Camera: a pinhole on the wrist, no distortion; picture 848 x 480 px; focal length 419.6 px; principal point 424.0 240.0 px. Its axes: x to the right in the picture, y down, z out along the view. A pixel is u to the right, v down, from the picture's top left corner.
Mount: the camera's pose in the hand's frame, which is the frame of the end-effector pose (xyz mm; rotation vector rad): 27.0 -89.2 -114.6 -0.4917 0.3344 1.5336
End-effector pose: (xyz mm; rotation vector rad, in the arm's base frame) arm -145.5 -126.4 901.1 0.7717 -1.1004 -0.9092
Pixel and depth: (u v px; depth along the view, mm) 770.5 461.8 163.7
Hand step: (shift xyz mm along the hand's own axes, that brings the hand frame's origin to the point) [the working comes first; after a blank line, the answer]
In the camera's frame: 135.2 86.5 163.7

-71.9 107.2 -49.9
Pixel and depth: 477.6 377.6 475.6
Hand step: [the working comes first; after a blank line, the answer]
In the camera's frame: 60.8 156.0 475.6

-172.8 197.3 249.0
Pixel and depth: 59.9 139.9 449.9
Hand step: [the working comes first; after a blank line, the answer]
In the camera's frame: -390.4 -107.3 449.9

81.8 -197.8 478.3
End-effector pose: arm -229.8 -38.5 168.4 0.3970 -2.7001 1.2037
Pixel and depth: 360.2 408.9 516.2
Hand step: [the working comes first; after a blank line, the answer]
In the camera's frame: -78.5 207.8 516.2

-231.3 95.8 348.9
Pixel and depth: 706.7 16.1 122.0
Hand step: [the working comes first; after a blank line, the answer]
In the camera's frame: 82.2 -65.1 122.0

81.8 45.0 -44.8
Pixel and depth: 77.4 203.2 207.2
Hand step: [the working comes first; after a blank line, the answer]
In the camera's frame: -171.2 -18.2 207.2

21.3 -132.7 151.2
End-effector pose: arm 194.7 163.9 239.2 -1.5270 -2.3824 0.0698
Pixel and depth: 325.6 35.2 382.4
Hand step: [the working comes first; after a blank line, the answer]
In the camera's frame: -89.7 -186.6 382.4

173.8 30.6 276.8
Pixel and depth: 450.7 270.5 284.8
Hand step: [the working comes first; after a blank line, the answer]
In the camera's frame: 18.1 20.7 284.8

-20.7 68.7 119.2
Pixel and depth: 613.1 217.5 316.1
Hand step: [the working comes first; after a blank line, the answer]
In the camera's frame: 142.5 -17.0 316.1

16.5 193.0 87.2
